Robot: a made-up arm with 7 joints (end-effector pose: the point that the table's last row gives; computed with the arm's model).
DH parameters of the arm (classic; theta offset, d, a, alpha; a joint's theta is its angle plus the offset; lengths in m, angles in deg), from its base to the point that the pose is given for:
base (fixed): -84.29 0 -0.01 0
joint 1: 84.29 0.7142 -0.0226 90
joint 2: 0 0.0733 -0.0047 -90
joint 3: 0 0.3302 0.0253 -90
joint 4: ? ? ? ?
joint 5: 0 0.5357 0.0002 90
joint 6: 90 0.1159 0.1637 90
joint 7: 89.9 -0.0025 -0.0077 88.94
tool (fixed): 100.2 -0.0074 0 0
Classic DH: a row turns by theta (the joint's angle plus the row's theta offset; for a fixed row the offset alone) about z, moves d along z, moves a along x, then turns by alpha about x.
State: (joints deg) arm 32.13 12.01 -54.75 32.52 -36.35 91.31 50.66
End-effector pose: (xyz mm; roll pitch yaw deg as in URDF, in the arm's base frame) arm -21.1 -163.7 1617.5 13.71 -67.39 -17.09
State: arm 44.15 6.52 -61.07 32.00 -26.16 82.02 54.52
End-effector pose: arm 78.0 -155.2 1640.6 29.89 -58.11 -14.65
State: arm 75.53 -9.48 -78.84 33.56 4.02 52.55 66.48
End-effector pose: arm 337.2 27.1 1657.5 56.84 -24.64 8.95
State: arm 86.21 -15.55 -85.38 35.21 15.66 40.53 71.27
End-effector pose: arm 400.7 142.3 1637.6 64.81 -10.48 19.06
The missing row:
joint 4: 0 0.0388 -0.0376 90
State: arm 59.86 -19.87 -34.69 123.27 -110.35 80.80 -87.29
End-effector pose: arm 448.3 388.3 620.2 133.02 34.60 -4.40
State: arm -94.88 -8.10 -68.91 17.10 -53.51 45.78 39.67
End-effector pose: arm -94.1 -174.4 1699.5 5.81 -37.57 171.84
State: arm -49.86 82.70 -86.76 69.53 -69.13 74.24 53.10
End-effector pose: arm -888.0 187.9 977.2 68.80 0.54 -150.99
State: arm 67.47 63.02 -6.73 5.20 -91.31 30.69 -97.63
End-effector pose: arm -419.8 -847.5 1116.9 -40.23 -2.15 -45.03
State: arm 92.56 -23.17 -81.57 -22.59 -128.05 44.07 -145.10
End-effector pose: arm -262.1 480.3 1485.9 -101.14 -34.15 -145.97
